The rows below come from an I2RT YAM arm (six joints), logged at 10 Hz.
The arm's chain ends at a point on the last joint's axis. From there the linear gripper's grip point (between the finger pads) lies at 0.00 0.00 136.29 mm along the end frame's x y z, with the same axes.
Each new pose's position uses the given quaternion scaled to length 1; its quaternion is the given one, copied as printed.
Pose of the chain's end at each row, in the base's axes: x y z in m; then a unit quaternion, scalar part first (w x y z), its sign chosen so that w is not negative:
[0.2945, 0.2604, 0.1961, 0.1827, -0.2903, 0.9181, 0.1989]
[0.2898, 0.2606, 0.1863, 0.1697, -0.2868, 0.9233, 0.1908]
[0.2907, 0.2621, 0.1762, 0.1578, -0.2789, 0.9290, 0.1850]
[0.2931, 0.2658, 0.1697, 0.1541, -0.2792, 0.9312, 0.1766]
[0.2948, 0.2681, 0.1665, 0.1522, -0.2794, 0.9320, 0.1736]
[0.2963, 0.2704, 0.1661, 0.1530, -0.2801, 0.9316, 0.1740]
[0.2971, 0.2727, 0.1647, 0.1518, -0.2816, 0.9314, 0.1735]
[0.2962, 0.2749, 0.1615, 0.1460, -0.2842, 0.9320, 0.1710]
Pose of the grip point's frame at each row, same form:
[0.3245, 0.3246, 0.0797, 0.1827, -0.2903, 0.9181, 0.1989]
[0.3176, 0.3219, 0.0678, 0.1697, -0.2868, 0.9233, 0.1908]
[0.3166, 0.3209, 0.0560, 0.1578, -0.2789, 0.9290, 0.1850]
[0.3188, 0.3224, 0.0484, 0.1541, -0.2792, 0.9312, 0.1766]
[0.3202, 0.3238, 0.0447, 0.1522, -0.2794, 0.9320, 0.1736]
[0.3219, 0.3263, 0.0444, 0.1530, -0.2801, 0.9316, 0.1740]
[0.3223, 0.3284, 0.0429, 0.1518, -0.2816, 0.9314, 0.1735]
[0.3200, 0.3297, 0.0390, 0.1460, -0.2842, 0.9320, 0.1710]

